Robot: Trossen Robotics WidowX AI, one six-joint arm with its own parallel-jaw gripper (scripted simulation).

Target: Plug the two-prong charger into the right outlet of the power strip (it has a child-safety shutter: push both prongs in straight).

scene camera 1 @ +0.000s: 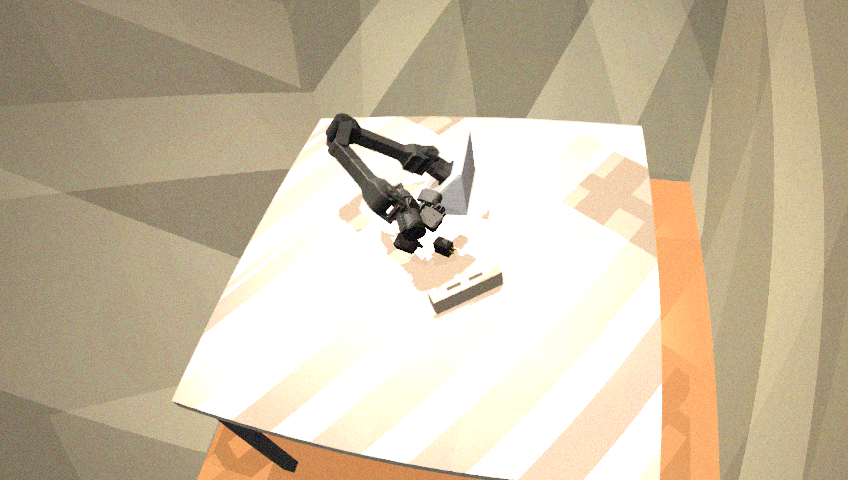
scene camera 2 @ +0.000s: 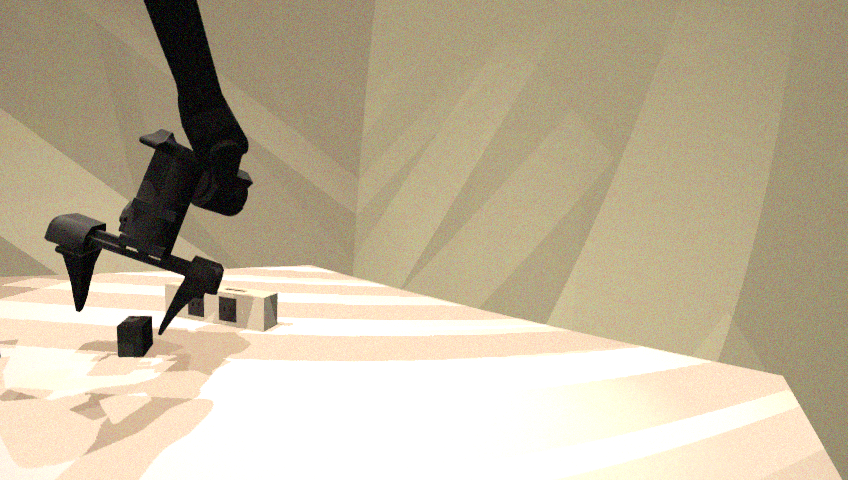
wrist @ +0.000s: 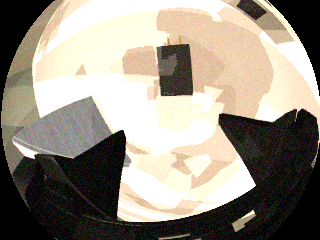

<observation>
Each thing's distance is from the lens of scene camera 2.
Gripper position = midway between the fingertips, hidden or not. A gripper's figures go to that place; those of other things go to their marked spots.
my gripper [scene camera 2: 120,322]: 0.50 m
charger [scene camera 2: 135,334]: 0.53 m
</observation>
